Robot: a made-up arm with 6 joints. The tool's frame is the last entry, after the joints. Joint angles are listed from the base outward. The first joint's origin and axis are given. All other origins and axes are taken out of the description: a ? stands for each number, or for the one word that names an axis. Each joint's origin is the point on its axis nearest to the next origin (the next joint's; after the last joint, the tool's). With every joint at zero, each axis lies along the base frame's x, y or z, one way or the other. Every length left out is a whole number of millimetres.
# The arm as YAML. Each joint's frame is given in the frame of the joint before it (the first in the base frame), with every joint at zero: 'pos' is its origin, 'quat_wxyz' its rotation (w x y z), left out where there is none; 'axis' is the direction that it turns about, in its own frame. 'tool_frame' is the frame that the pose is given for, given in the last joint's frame.
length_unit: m
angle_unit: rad
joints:
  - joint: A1
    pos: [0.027, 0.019, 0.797]
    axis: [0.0, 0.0, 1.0]
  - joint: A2
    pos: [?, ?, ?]
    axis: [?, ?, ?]
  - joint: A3
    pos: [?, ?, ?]
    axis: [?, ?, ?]
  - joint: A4
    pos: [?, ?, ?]
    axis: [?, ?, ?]
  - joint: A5
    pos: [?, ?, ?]
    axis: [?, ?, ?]
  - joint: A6
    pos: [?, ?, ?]
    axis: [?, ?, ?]
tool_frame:
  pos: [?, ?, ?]
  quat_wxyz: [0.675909, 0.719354, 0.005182, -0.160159]
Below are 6 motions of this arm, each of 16 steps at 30 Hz.
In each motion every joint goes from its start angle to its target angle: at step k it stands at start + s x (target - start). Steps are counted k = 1, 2, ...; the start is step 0. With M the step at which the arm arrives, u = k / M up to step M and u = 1 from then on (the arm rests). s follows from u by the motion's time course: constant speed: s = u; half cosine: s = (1 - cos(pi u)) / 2; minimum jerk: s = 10 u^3 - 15 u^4 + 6 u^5.
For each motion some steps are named. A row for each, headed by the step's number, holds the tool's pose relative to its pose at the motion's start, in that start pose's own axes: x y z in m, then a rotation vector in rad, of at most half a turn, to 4 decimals.
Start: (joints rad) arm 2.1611 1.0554 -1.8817 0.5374 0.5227 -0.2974
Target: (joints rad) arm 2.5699 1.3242 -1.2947 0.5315 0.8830 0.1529
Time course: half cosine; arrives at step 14
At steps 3, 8, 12, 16:
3: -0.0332 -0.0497 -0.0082 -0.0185 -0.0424 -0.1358
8: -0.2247 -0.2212 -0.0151 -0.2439 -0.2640 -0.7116
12: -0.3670 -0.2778 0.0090 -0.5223 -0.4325 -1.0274
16: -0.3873 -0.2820 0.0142 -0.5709 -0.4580 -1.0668

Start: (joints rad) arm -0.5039 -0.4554 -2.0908 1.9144 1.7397 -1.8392
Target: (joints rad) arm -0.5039 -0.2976 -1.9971 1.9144 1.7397 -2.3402
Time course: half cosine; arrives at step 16
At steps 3, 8, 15, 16:
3: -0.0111 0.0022 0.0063 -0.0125 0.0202 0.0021
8: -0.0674 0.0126 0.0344 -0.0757 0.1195 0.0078
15: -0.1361 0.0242 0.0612 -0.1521 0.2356 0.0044
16: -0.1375 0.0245 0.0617 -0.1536 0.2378 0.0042

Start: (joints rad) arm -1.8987 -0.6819 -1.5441 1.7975 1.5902 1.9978
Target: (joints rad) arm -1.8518 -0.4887 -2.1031 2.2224 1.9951 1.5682
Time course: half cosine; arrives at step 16
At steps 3, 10, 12, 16:
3: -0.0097 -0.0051 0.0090 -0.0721 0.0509 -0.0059
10: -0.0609 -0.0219 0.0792 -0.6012 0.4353 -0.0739
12: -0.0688 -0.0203 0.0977 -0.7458 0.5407 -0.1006
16: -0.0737 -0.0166 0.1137 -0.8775 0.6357 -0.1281

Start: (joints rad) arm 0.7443 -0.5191 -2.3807 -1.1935 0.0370 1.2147
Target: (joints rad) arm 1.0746 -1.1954 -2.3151 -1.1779 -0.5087 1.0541
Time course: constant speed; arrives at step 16
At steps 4, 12, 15, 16:
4: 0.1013 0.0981 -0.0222 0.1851 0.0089 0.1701
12: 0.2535 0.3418 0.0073 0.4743 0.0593 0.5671
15: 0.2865 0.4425 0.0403 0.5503 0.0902 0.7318
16: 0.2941 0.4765 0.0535 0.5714 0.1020 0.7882

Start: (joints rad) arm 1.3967 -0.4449 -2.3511 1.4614 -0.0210 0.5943
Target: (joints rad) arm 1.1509 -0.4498 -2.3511 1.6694 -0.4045 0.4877
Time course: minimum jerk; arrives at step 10
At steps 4, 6, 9, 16:
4: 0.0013 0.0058 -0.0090 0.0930 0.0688 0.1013
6: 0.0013 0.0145 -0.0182 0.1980 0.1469 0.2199
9: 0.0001 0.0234 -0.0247 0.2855 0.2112 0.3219
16: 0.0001 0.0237 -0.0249 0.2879 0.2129 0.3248

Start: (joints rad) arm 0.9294 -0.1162 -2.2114 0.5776 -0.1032 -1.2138
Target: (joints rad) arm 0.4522 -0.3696 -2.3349 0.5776 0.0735 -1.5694
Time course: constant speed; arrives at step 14
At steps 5, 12, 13, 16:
5: 0.0528 0.0580 0.0623 -0.1629 0.2224 0.0343
12: 0.1352 0.1558 0.0988 -0.3867 0.5556 0.0608
13: 0.1471 0.1704 0.0988 -0.4182 0.6051 0.0625
16: 0.1589 0.1849 0.0976 -0.4495 0.6551 0.0638

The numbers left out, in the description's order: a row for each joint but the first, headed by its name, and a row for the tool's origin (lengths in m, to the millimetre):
A2: xyz 0.022 -0.031 0.0, axis 0.0 1.0 0.0
A3: xyz 0.073 0.0 0.439, axis 0.0 1.0 0.0
A4: xyz 0.093 0.0 -0.307, axis 0.0 0.0 -1.0
A5: xyz -0.007 0.003 0.0, axis 0.0 1.0 0.0
A6: xyz 0.019 0.0 -0.105, axis 0.0 0.0 -1.0
tool: xyz -0.006 0.015 0.0

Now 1 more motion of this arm.
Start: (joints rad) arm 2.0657 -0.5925 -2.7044 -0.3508 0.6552 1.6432
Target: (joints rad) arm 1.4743 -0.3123 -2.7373 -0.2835 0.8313 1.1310
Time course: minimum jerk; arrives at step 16
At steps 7, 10, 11, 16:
7: -0.0414 -0.0592 0.0705 -0.2180 0.3472 0.1000
10: -0.0437 -0.1033 0.1389 -0.4279 0.6326 0.1972
11: -0.0388 -0.1136 0.1575 -0.4897 0.7076 0.2257
16: -0.0233 -0.1300 0.1912 -0.6104 0.8427 0.2810

